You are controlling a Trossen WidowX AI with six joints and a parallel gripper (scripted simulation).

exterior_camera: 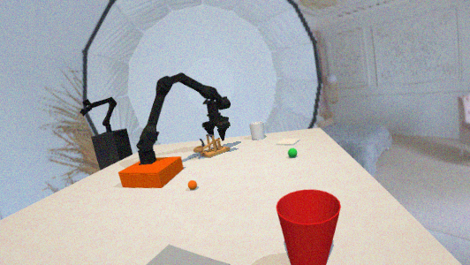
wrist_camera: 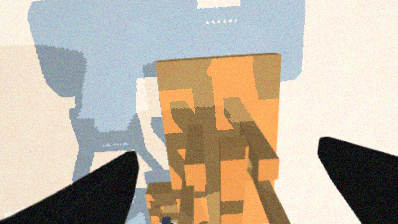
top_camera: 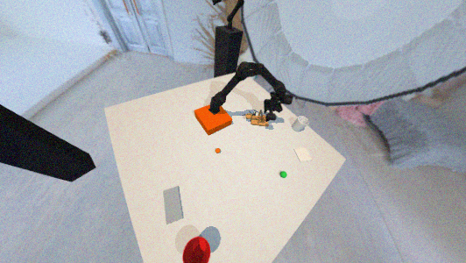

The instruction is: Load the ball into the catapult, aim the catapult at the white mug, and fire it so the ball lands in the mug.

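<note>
Right now the orange ball is 6 cm behind my gripper tip, 44 cm to the right of it and 5 cm below it. The rest, counted from my gripper tip: white mug (23 cm ahead, 18 cm to the left, 4 cm below); catapult (7 cm behind, 4 cm to the right, 1 cm below); white flat pad (37 cm ahead, 2 cm to the right, 6 cm below).
</note>
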